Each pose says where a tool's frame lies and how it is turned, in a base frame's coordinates. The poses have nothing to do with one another.
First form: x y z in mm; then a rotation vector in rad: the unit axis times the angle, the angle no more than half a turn.
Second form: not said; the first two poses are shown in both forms.
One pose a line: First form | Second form
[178, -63, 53, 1.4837, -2.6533, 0.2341] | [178, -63, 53, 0.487, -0.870, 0.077, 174.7]
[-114, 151, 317, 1.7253, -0.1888, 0.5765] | [-114, 151, 317, 0.943, -0.103, 0.315, 104.8]
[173, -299, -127, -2.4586, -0.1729, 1.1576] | [173, -299, -127, -0.903, -0.063, 0.425, 156.0]
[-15, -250, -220, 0.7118, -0.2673, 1.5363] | [-15, -250, -220, 0.415, -0.156, 0.896, 98.2]
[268, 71, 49, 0.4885, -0.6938, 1.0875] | [268, 71, 49, 0.354, -0.503, 0.788, 79.0]
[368, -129, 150, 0.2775, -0.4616, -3.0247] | [368, -129, 150, 0.090, -0.150, -0.985, 176.0]
